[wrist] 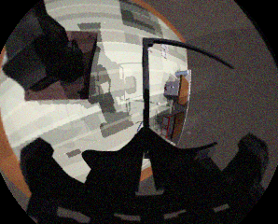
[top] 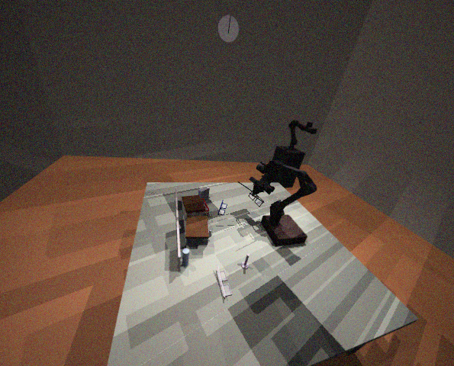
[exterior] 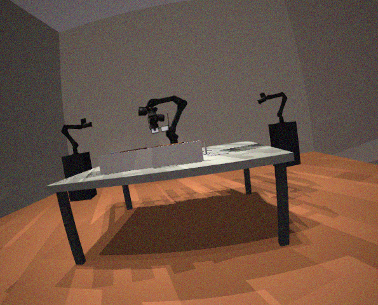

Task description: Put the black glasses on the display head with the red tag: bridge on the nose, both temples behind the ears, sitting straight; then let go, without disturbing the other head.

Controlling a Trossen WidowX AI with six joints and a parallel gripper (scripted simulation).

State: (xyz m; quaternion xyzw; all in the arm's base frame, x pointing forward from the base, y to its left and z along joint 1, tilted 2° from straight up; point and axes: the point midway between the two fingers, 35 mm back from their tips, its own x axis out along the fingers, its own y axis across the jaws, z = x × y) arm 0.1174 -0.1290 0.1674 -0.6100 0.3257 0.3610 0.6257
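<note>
Now: the glasses 3 cm ahead of my gripper tip, 4 cm to the left of it and 4 cm above it. The rest, counted from my gripper tip: white box (23 cm ahead, 28 cm to the right, 15 cm below); then head (36 cm ahead, 9 cm to the left, 15 cm below); then stand (18 cm ahead, 32 cm to the left, 18 cm below).
</note>
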